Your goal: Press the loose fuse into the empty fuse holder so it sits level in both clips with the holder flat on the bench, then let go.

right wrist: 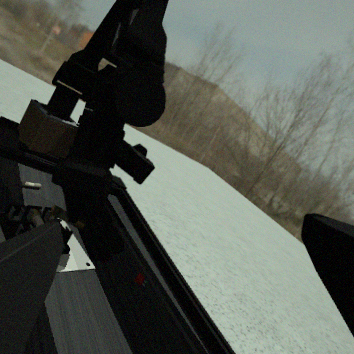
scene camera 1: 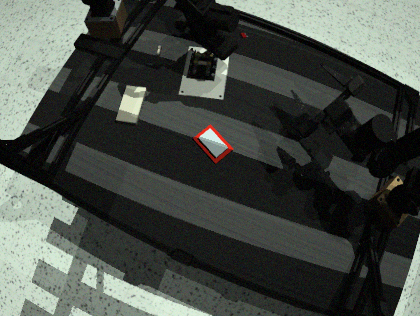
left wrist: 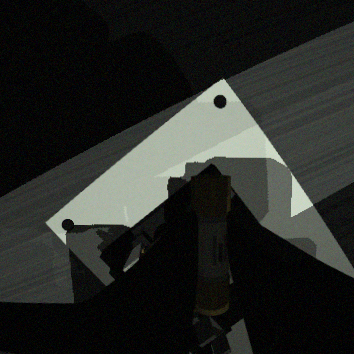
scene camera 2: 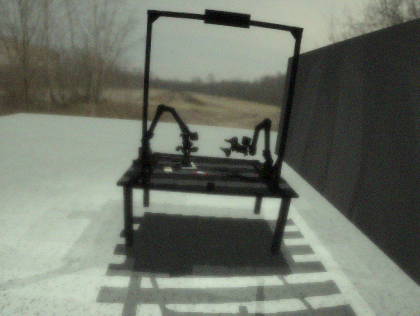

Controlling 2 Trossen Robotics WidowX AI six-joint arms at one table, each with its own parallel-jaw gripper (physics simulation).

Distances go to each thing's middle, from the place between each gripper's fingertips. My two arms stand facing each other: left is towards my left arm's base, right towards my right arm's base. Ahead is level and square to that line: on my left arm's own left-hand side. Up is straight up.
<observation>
Right now the red-framed card point(scene camera 1: 211, 142) is 18 cm behind my right hand, 12 cm to the left of it and 21 cm below it. Also, from my right hand: cream block point(scene camera 1: 133, 98) (22 cm behind, 37 cm to the left, 21 cm below).
The red-framed card lies 22 cm behind my left hand, 16 cm to the right of it and 4 cm below it. From my left hand the other things lie so: cream block 25 cm behind, 9 cm to the left, 4 cm below.
</observation>
